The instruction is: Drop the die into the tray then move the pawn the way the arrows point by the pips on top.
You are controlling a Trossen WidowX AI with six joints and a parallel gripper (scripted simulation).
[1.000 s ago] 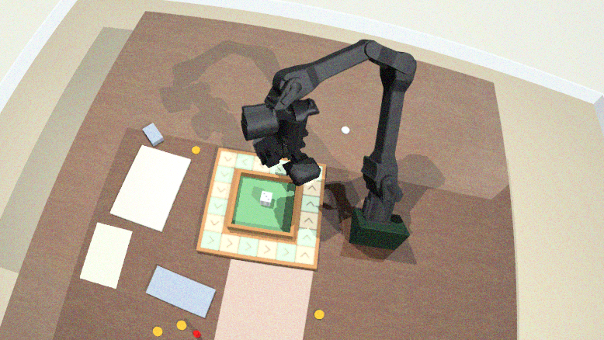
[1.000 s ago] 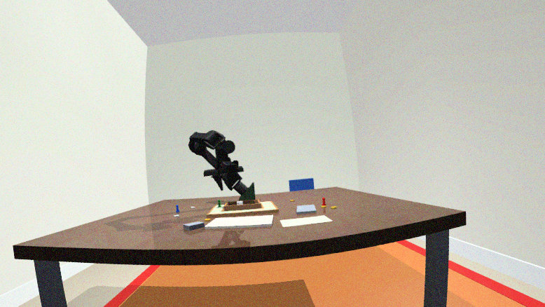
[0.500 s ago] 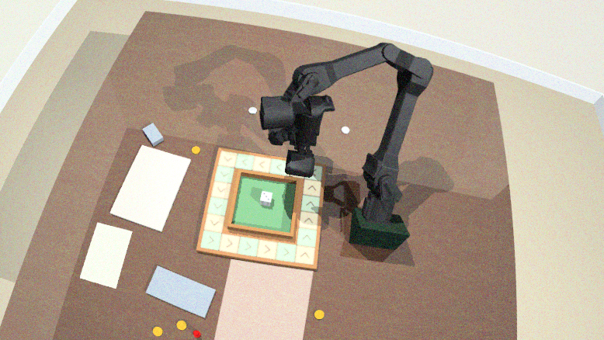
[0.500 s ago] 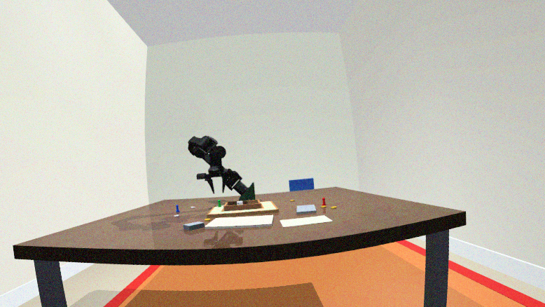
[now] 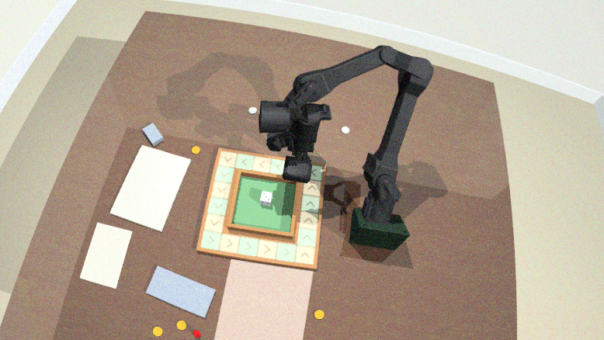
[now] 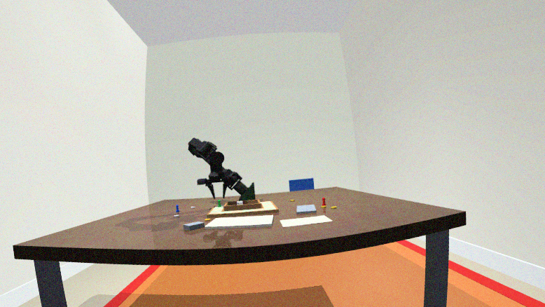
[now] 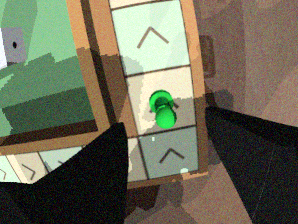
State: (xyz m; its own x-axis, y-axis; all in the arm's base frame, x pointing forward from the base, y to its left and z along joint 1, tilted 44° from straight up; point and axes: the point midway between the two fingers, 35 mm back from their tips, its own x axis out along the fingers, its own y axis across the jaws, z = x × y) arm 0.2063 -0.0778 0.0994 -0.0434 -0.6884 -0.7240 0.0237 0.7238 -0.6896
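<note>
The green pawn lies 20 mm below my gripper tip. Round my gripper tip: green dice tray (60 mm ahead, 110 mm to the left, 40 mm below); blue pawn (210 mm to the right, 40 mm below); white die (60 mm ahead, 100 mm to the left, 30 mm below).
</note>
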